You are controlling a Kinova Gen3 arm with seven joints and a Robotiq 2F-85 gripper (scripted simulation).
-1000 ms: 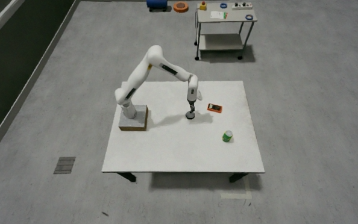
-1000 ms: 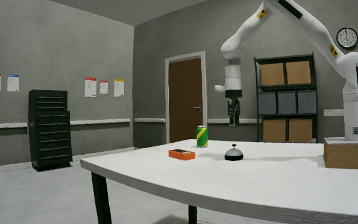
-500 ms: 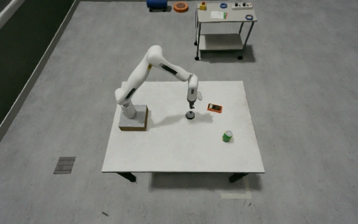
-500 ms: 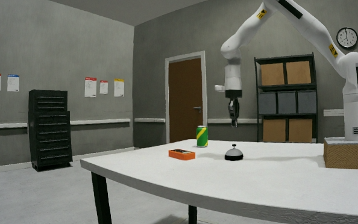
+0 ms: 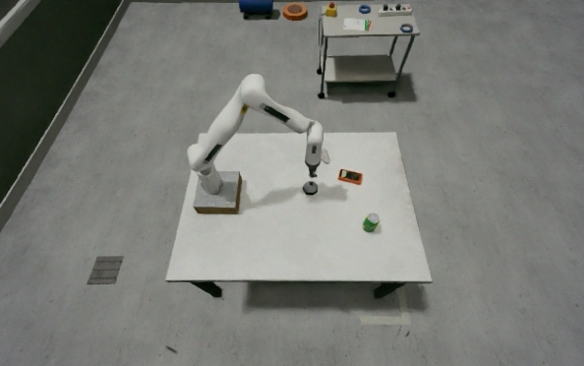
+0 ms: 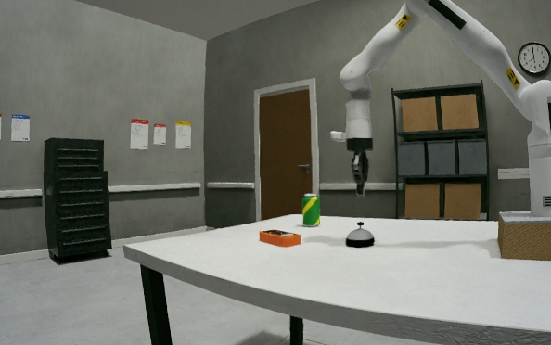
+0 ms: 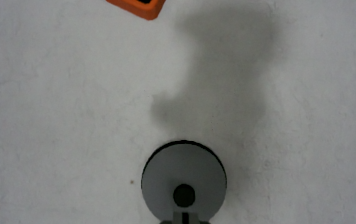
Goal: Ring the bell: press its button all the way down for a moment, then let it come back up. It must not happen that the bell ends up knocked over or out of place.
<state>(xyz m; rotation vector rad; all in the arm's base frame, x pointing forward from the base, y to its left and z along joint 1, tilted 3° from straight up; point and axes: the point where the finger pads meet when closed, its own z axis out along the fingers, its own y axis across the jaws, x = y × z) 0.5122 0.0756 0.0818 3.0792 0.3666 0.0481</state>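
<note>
My hand is 100 mm above the bell button. The rest, counted from my hand: orange flat box 220 mm ahead, 140 mm below, 90 mm to the left; bell 110 mm below; yellow can 310 mm ahead, 210 mm to the right, 90 mm below.
</note>
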